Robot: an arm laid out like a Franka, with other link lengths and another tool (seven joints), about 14 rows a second.
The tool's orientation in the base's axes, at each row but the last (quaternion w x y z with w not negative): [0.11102, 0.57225, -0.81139, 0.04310]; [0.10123, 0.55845, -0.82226, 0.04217]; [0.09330, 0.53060, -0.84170, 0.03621]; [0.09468, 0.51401, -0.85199, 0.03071]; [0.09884, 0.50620, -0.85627, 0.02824]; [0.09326, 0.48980, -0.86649, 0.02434]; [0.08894, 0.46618, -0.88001, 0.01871]
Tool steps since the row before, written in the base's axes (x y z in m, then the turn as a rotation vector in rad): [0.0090, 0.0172, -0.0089, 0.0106, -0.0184, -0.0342]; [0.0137, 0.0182, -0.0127, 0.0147, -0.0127, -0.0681]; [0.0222, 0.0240, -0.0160, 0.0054, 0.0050, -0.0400]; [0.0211, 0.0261, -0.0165, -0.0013, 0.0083, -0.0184]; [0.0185, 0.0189, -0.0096, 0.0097, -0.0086, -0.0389]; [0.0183, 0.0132, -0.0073, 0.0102, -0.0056, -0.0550]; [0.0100, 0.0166, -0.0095, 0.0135, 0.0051, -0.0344]
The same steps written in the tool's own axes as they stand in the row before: [-0.0207, -0.0031, 0.0041, 0.0057, -0.0182, 0.0355]; [-0.0241, -0.0065, 0.0074, -0.0082, -0.0213, 0.0670]; [-0.0337, -0.0102, 0.0092, -0.0145, -0.0042, 0.0378]; [-0.0355, -0.0071, 0.0095, -0.0102, 0.0042, 0.0170]; [-0.0268, -0.0075, 0.0040, -0.0048, -0.0147, 0.0380]; [-0.0217, -0.0091, 0.0029, -0.0106, -0.0143, 0.0533]; [-0.0207, 0.0007, 0.0060, -0.0176, -0.0100, 0.0314]
